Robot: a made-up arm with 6 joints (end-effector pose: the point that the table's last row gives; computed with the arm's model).
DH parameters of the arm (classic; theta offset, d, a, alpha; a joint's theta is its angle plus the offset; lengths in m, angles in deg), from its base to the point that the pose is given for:
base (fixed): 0 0.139 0 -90
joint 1: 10.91 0 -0.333 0
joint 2: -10.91 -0.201 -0.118 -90
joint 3: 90 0.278 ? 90
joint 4: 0 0.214 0.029 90
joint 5: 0 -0.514 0.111 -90
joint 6: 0 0.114 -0.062 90
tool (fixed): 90 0.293 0 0
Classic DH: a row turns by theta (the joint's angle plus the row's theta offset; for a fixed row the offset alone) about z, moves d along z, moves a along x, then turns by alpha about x.
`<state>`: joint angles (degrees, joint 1 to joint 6).
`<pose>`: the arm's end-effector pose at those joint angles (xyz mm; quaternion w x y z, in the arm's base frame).
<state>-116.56 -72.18 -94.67 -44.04 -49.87 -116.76</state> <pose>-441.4 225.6 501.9 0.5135 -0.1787 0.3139 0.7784</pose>
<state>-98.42 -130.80 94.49 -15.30 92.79 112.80</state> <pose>-484.0 -803.8 572.2 0.1697 0.2377 0.5177 -0.8042</pose>
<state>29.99 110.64 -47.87 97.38 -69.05 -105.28</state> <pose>-198.6 496.6 754.6 0.2187 -0.3164 -0.8281 -0.4077</pose>
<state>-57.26 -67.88 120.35 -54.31 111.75 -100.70</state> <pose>659.4 66.3 -222.5 0.6097 -0.4982 -0.4953 -0.3670</pose>
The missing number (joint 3, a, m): 0.058
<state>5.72 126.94 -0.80 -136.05 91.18 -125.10</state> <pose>-184.0 -825.9 97.2 0.2437 -0.4348 0.3955 -0.7714</pose>
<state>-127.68 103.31 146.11 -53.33 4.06 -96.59</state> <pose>-112.7 1.7 -1115.4 0.2987 -0.2368 0.8761 -0.2951</pose>
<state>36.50 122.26 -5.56 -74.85 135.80 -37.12</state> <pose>-316.8 -567.4 702.7 0.2483 -0.8107 -0.2172 -0.4837</pose>
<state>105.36 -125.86 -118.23 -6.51 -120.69 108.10</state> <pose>446.2 -355.0 -336.6 0.5461 0.8064 -0.1459 0.1737</pose>
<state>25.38 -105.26 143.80 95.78 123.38 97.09</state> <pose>-377.9 -814.1 70.8 0.3433 -0.0884 -0.8676 0.3486</pose>
